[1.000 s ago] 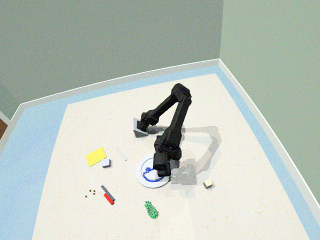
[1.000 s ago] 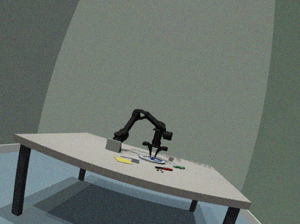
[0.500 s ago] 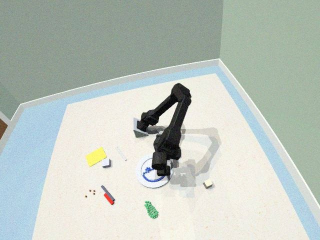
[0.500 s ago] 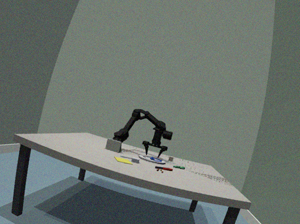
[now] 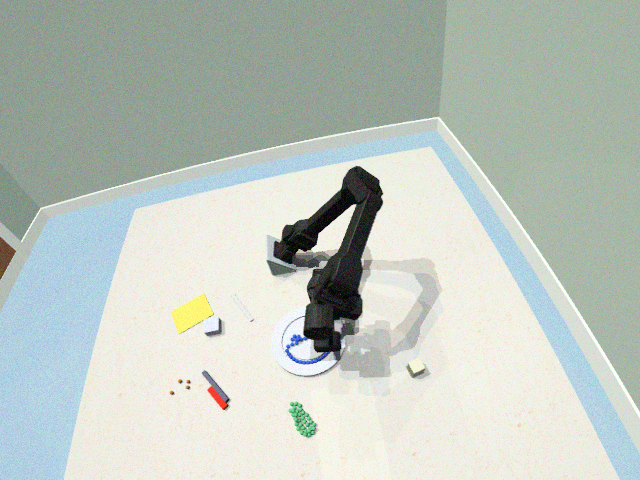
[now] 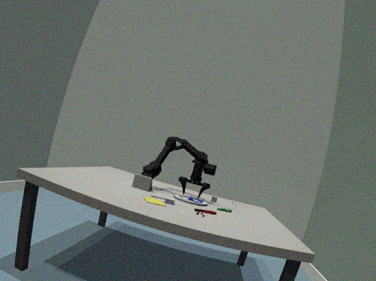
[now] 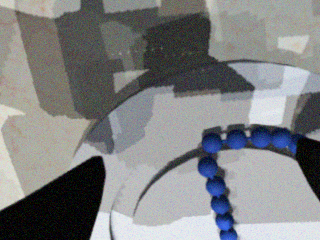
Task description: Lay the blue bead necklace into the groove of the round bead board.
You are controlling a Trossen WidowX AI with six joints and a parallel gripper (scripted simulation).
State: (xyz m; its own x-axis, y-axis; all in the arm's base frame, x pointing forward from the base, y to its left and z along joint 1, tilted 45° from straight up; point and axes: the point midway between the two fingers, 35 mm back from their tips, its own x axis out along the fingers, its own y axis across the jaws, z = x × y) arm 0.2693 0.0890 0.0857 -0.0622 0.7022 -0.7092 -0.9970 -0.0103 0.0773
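The round bead board is 60 mm to the right of my gripper tip, 10 mm below it and 10 mm ahead of it. From my gripper tip the other things lie so: grey tool 310 mm to the right, 140 mm ahead, 20 mm below; cream cube 200 mm to the left, 130 mm ahead; stick 260 mm to the right, 120 mm behind, 20 mm below.
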